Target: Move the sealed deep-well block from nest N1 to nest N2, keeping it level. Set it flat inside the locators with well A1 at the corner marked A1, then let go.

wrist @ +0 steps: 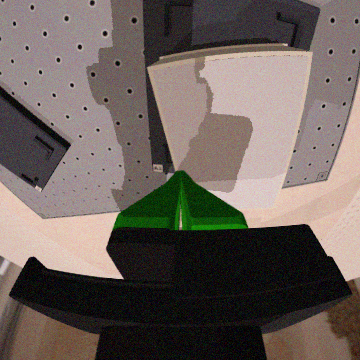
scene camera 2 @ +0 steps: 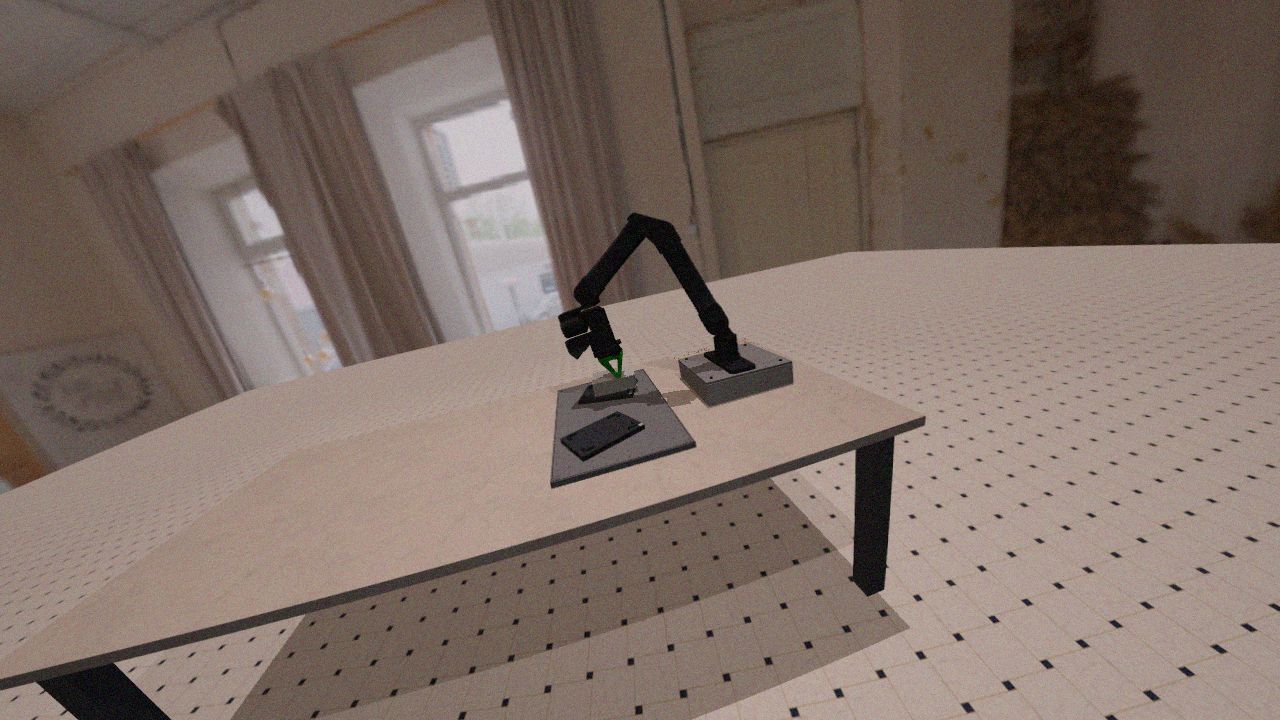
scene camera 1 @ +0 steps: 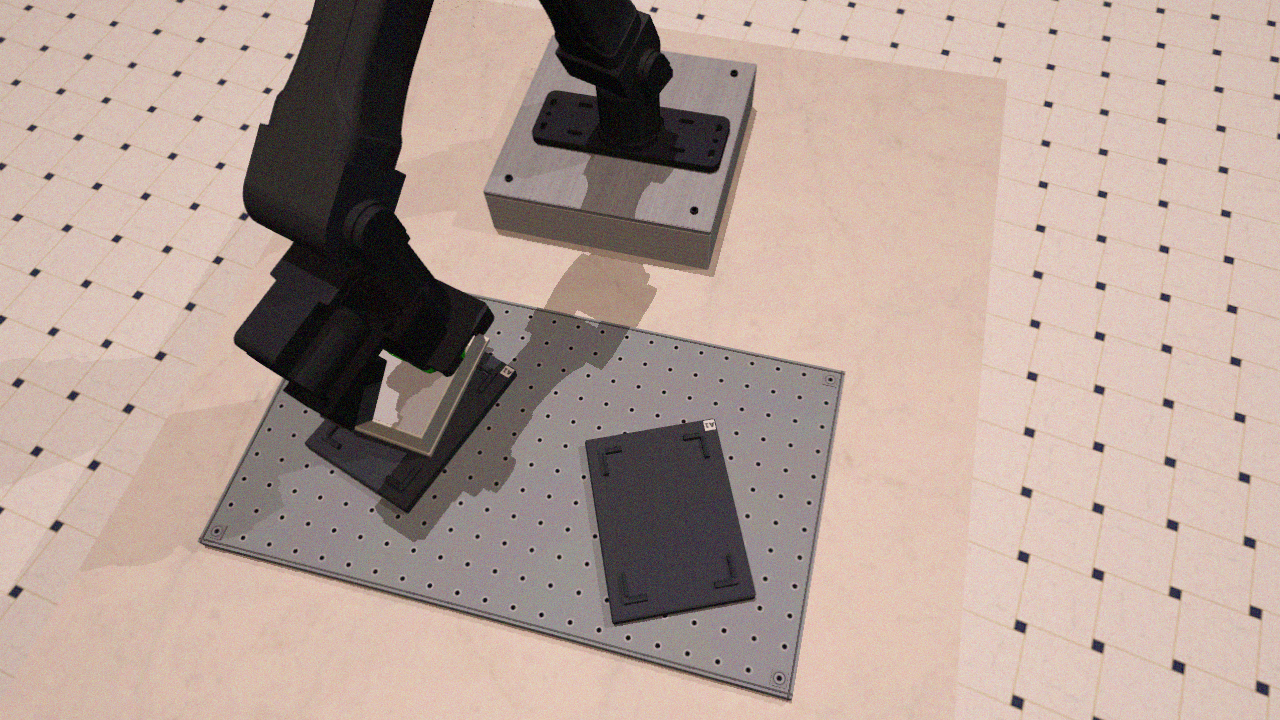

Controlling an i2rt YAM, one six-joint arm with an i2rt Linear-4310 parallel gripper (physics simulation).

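Places are measured from the arm's base along level axes (x ahead, y left, z up), in millimetres.
Where they show: gripper, fingertip midpoint: (wrist: pixel 179 177) (scene camera 2: pixel 618 377) (scene camera 1: pixel 458 360); arm's base at its link origin: (scene camera 2: pixel 727 361) (scene camera 1: pixel 631 134).
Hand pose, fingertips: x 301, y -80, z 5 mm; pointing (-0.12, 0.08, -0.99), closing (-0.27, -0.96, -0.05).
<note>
Things, the pixels of their centre, and the offset from my fingertips. Level surfaces: height alone.
- pale sealed block at the middle of its body: (wrist: pixel 228 140) (scene camera 1: pixel 415 372) (scene camera 2: pixel 614 380) 13 mm ahead, 41 mm right, 18 mm down
- left nest at the middle of its body: (wrist: pixel 220 99) (scene camera 1: pixel 412 406) (scene camera 2: pixel 608 390) 36 mm ahead, 43 mm right, 45 mm down
- perforated grey plate at the middle of its body: (scene camera 1: pixel 536 454) (wrist: pixel 93 116) (scene camera 2: pixel 610 412) 49 mm ahead, 81 mm left, 60 mm down
- table at its surface level: 67 mm down
The pale sealed block (scene camera 1: pixel 440 407) (scene camera 2: pixel 614 386) (wrist: pixel 272 125) is over the left nest (scene camera 1: pixel 358 454) (scene camera 2: pixel 586 395) (wrist: pixel 235 25). It looks turned relative to the nest, whose front corner locators show uncovered. I cannot tell if it lies level; its well A1 cannot be made out. My gripper (scene camera 2: pixel 615 374) (wrist: pixel 179 177) has its green fingers together, with nothing between them, their tips over one edge of the block; in scene view 1 the arm mostly hides them. The other nest (scene camera 1: pixel 671 519) (scene camera 2: pixel 601 436) (wrist: pixel 25 145) is empty, its A1 label (scene camera 1: pixel 709 425) at a back corner.
Both nests stand on the perforated grey plate (scene camera 1: pixel 528 573) (scene camera 2: pixel 662 443) (wrist: pixel 45 55). The arm's metal base block (scene camera 1: pixel 599 219) (scene camera 2: pixel 747 385) stands behind the plate on the table (scene camera 1: pixel 877 313) (scene camera 2: pixel 384 501). The arm's shadow falls across the plate between the nests.
</note>
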